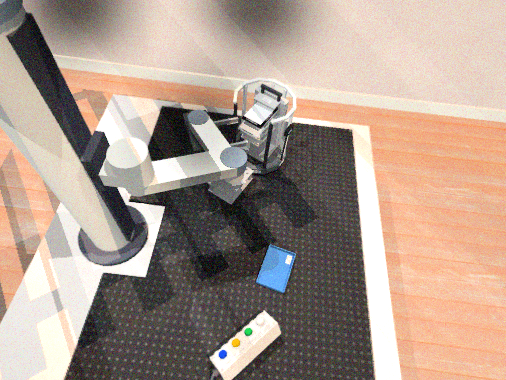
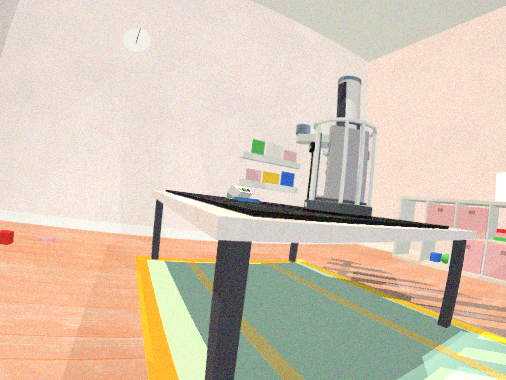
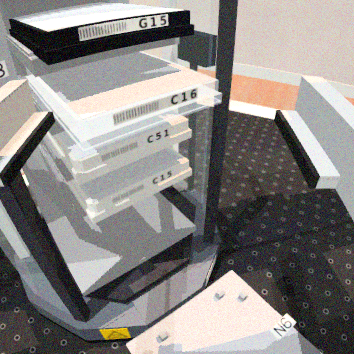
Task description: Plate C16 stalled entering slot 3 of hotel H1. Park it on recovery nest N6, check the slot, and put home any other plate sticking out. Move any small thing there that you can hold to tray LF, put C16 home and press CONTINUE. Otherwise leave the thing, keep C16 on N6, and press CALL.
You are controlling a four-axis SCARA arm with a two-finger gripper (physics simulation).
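Frame: origin at the arm's base, x ahead, y left, z up, level; metres.
Seen in the pictures: gripper, fingertip midpoint: [image 1: 242,131] [image 3: 161,94]; arm's base, origin of the base link: [image 1: 114,234].
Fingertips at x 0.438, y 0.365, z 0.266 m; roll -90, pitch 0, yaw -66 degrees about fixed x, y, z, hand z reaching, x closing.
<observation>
Pixels of each thing's top centre, then the offset from my fingertips to it.
- Clear plate C16, middle of its top: [image 3: 104,68] [image 1: 256,121] dz -0.010, dx +0.046, dy +0.066 m
- C15, middle of its top: [image 3: 104,143] [image 1: 258,130] dz -0.081, dx +0.058, dy +0.088 m
- Black-edged plate G15, middle of its top: [image 3: 82,10] [image 1: 260,111] dz +0.026, dx +0.058, dy +0.089 m
- Nest N6, middle of its top: [image 1: 231,175] dz -0.183, dx -0.031, dy -0.079 m
- blue tray, middle of its top: [image 1: 276,267] [image 2: 246,197] dz -0.236, dx +0.186, dy -0.429 m
- white button box, middle of its top: [image 1: 247,342] [image 2: 241,186] dz -0.169, dx +0.103, dy -0.703 m
My gripper [image 1: 242,132] [image 3: 161,94] is open and empty, its fingers wide apart in front of hotel H1 [image 1: 265,168] [image 2: 337,207] [image 3: 224,95]. Clear plate C16 [image 3: 155,106] sticks out of the hotel, farther than plates C51 [image 3: 150,140] and C15 [image 3: 150,182] below it. Black-edged plate G15 [image 3: 135,28] also juts out above C16. Nest N6 [image 1: 231,191] [image 3: 200,310] has bare pegs showing and no plate on its visible part. The inside of slot 3 is hidden by the plates. The blue tray [image 1: 274,272] [image 2: 247,200] appears empty; its label is unreadable.
A white button box [image 1: 252,346] [image 2: 239,193] with blue, yellow, green and white buttons stands near the tray. Hotel posts and a top ring surround the plates. The arm's column [image 1: 107,220] [image 2: 354,100] stands at the mat's side.
</observation>
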